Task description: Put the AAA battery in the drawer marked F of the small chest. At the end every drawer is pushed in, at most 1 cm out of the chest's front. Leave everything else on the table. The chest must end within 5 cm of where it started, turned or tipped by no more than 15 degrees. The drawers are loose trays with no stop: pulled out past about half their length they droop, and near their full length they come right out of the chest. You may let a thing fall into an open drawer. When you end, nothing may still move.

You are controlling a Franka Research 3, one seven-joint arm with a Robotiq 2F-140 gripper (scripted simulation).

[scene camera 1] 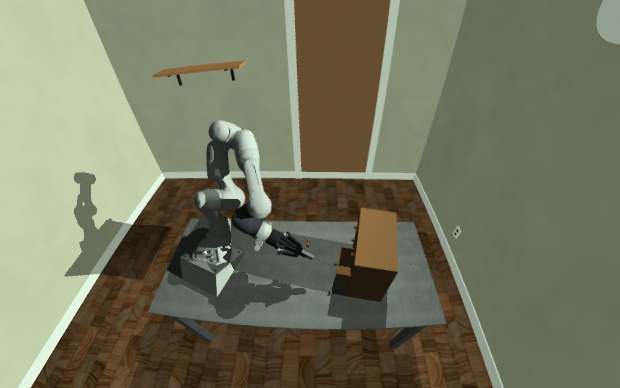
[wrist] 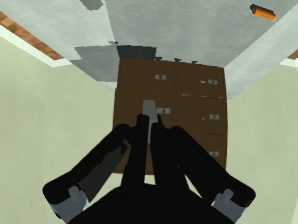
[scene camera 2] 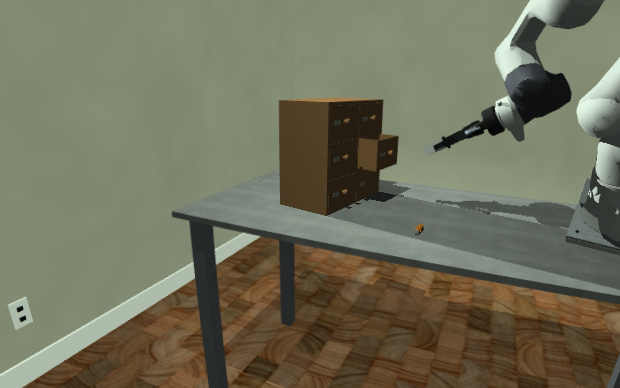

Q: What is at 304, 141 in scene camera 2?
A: A wooden chest.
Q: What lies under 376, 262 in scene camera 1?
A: A wooden chest.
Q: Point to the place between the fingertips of my gripper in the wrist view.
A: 148, 109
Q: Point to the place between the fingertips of my gripper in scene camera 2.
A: At 425, 151
